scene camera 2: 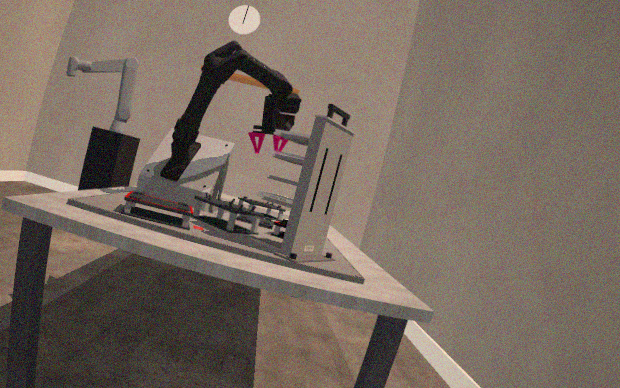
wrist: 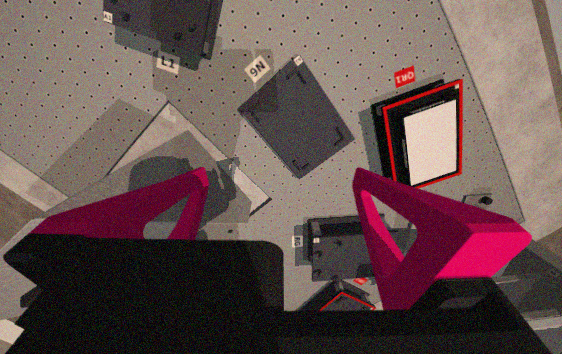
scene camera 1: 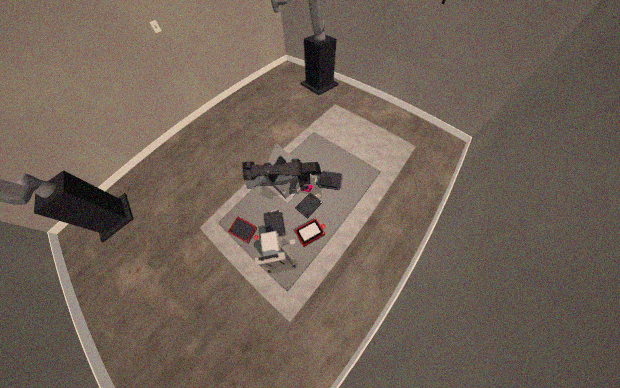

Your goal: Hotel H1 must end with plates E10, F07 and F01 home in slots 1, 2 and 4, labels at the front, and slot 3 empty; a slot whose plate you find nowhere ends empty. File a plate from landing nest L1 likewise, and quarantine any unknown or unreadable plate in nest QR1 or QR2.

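Frame: origin at the arm's base, x ahead, y left, z up, level; metres.
Seen in the pictures: gripper, fingertip midpoint: [scene camera 2: 266, 155] [wrist: 280, 175] [scene camera 1: 307, 184]; arm's base, origin of the base link: [scene camera 2: 181, 160].
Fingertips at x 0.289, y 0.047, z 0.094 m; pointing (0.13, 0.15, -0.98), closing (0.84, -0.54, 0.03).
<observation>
Pixels of each thing's top centre, then the offset from my fingertips to it. "spot": a spot on its surface instead.
- white-topped plate, middle of its top: [wrist: 431, 146] [scene camera 1: 309, 231] 0.158 m right, 0.189 m ahead, 0.179 m down
- red-edged nest QR1, surface spot: [wrist: 461, 130] spot: 0.169 m right, 0.246 m ahead, 0.193 m down
- Landing nest L1, middle of its top: [scene camera 2: 262, 200] [scene camera 1: 330, 178] 0.223 m left, 0.010 m back, 0.173 m down
- board's left corner, surface spot: [scene camera 2: 159, 201] [scene camera 1: 241, 228] spot: 0.494 m right, 0.136 m back, 0.193 m down
- Dark nest N6, middle of its top: [wrist: 299, 124] [scene camera 2: 257, 217] [scene camera 1: 308, 204] 0.027 m right, 0.028 m ahead, 0.215 m down
- Dark nest RG, middle of its top: [wrist: 356, 265] [scene camera 2: 230, 199] [scene camera 1: 273, 222] 0.302 m right, 0.012 m back, 0.157 m down
My gripper [scene camera 1: 309, 188] [scene camera 2: 268, 151] [wrist: 280, 175] is open and empty, high above the board beside the hotel's upper shelves as seen in scene camera 2. Hotel H1 [scene camera 1: 269, 241] [scene camera 2: 320, 195] stands upright with side shelves; its slot contents and labels cannot be read. A white-topped plate [scene camera 1: 310, 231] [wrist: 432, 142] lies in the red-edged nest QR1 [wrist: 461, 130]. Landing nest L1 [scene camera 1: 330, 180] [wrist: 165, 25] is dark, partly cut off in the wrist view, and no white plate shows on it. The red-edged nest near the board's left corner [scene camera 1: 242, 230] [scene camera 2: 159, 201] shows a dark top.
Dark nest N6 [scene camera 1: 308, 205] [wrist: 295, 117] lies between L1 and QR1. Dark nest RG [scene camera 1: 274, 222] [wrist: 340, 255] is close to the hotel, partly behind my right finger in the wrist view. The pale arm base [scene camera 2: 165, 185] stands at the board's edge. Two pedestals with grey arms stand off the table.
</observation>
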